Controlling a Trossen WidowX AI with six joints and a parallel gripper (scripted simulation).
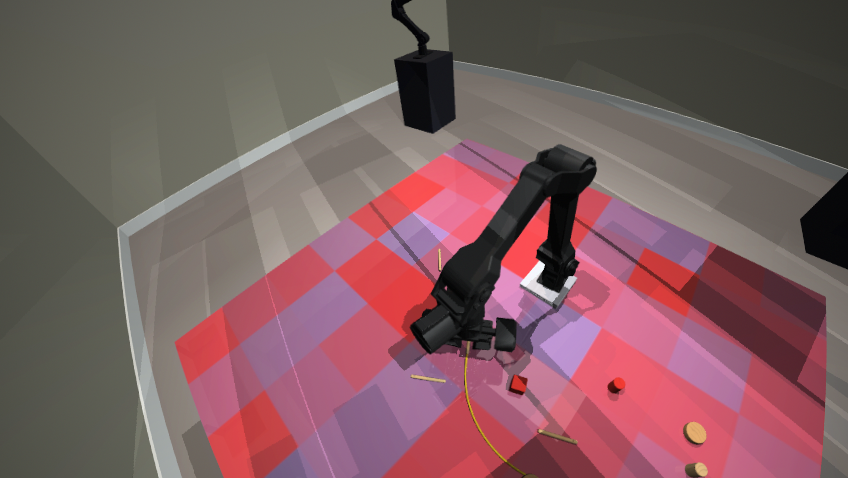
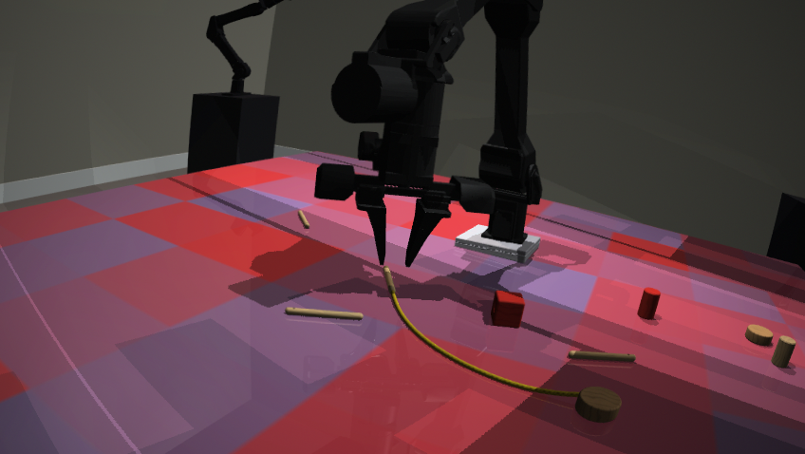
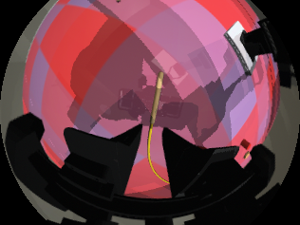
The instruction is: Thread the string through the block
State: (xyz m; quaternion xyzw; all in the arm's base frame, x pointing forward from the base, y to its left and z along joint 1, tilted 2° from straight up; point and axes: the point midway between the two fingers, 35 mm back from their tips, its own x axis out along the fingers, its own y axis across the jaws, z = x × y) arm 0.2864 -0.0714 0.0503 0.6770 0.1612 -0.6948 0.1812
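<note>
Right now my gripper tip is 3 cm above the thin wooden stick, 2 cm past it and 1 cm to the left of it. The rest, counted from my gripper tip: red cylinder 30 cm to the left, 11 cm behind, 2 cm below; red block 13 cm to the left, 2 cm below; round wooden button 25 cm to the left, 15 cm ahead, 3 cm below.
</note>
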